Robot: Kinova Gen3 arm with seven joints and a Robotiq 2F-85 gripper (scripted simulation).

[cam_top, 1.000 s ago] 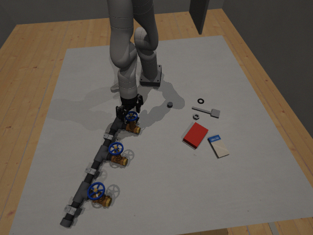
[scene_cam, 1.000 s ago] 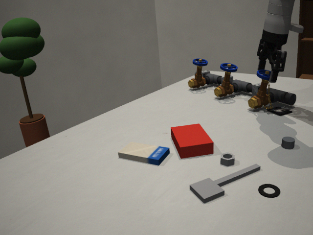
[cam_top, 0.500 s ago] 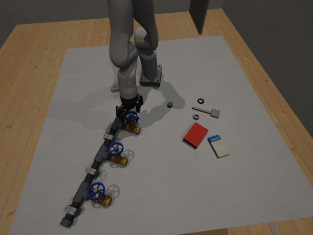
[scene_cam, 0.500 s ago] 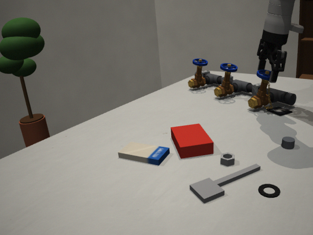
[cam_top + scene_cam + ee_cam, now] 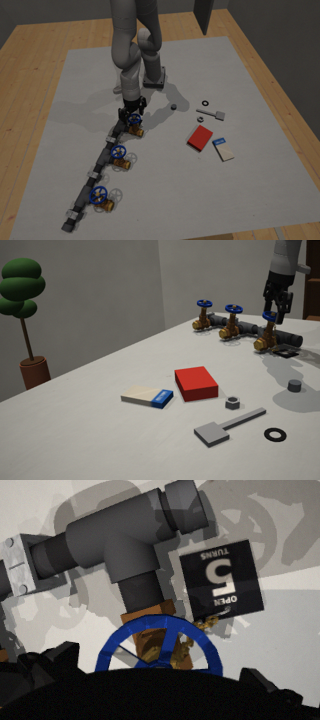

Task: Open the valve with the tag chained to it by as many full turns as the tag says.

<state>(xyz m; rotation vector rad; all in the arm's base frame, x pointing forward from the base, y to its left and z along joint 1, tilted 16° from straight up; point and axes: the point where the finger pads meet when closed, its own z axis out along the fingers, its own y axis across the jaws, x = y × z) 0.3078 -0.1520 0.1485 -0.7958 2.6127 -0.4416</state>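
Now: the black tag 120 mm below my hand and 40 mm behind it. Also, from my hand: red block (310 mm to the left, 130 mm ahead, 110 mm below); then small grey cylinder (230 mm to the left, 110 mm below, 100 mm behind); then grey paddle-shaped tool (440 mm to the left, 120 mm below).
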